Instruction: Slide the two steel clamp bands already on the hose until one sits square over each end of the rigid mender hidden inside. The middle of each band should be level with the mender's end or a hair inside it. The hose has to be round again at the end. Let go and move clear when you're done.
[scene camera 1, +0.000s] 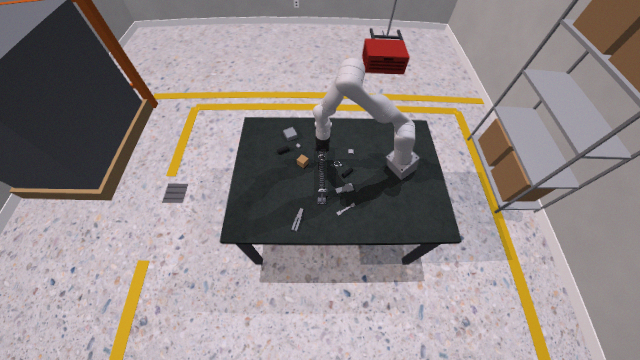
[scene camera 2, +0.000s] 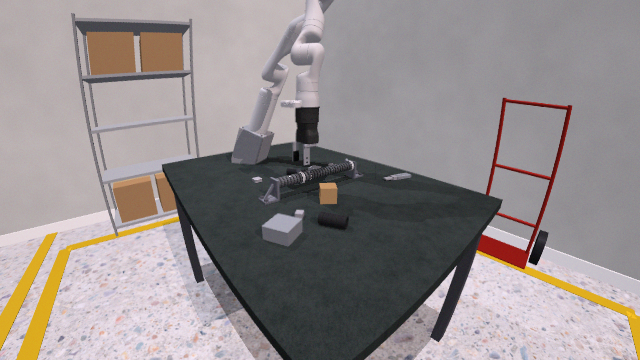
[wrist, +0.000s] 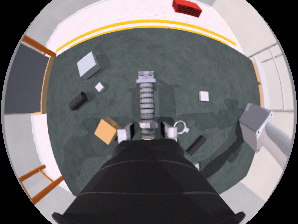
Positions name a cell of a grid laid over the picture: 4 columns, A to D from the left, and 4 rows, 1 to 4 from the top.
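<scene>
The gripper (scene camera 2: B2), a grey block (scene camera 2: B3). Gripper again (wrist: B3).
</scene>
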